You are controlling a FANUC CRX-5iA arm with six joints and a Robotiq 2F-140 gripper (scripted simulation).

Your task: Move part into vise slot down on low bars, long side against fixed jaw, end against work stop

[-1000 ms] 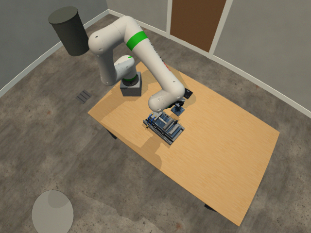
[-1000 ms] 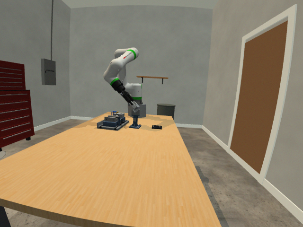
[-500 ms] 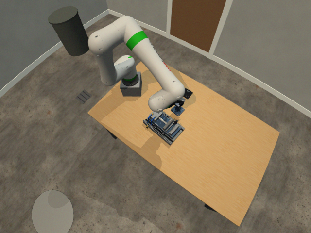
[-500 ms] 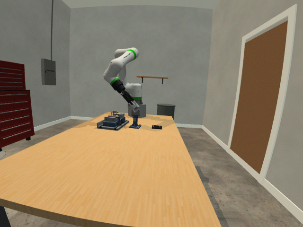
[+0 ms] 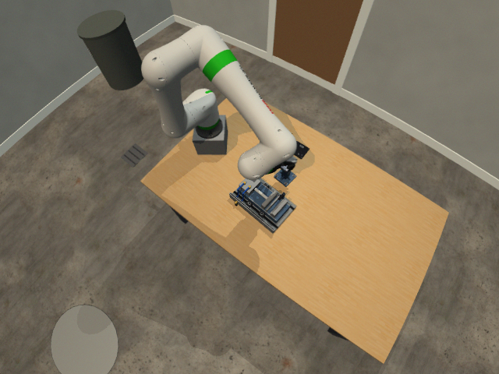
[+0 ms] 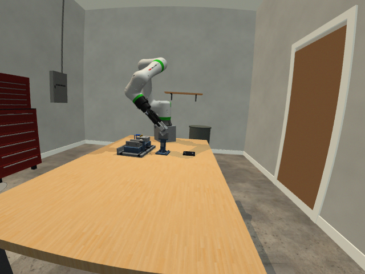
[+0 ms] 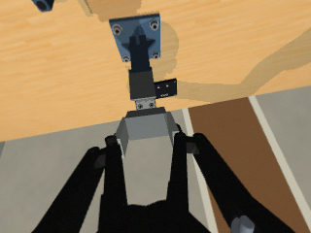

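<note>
Right now my hand is 2 cm to the right of the part, 2 cm above it and 1 cm short of it. From my hand the other things lie so: white cylinder rod: 17 cm to the right, 13 cm below, 4 cm behind; work stop: 14 cm to the right, 11 cm below, 5 cm ahead; moving jaw: 18 cm to the right, 13 cm below, 1 cm ahead.
</note>
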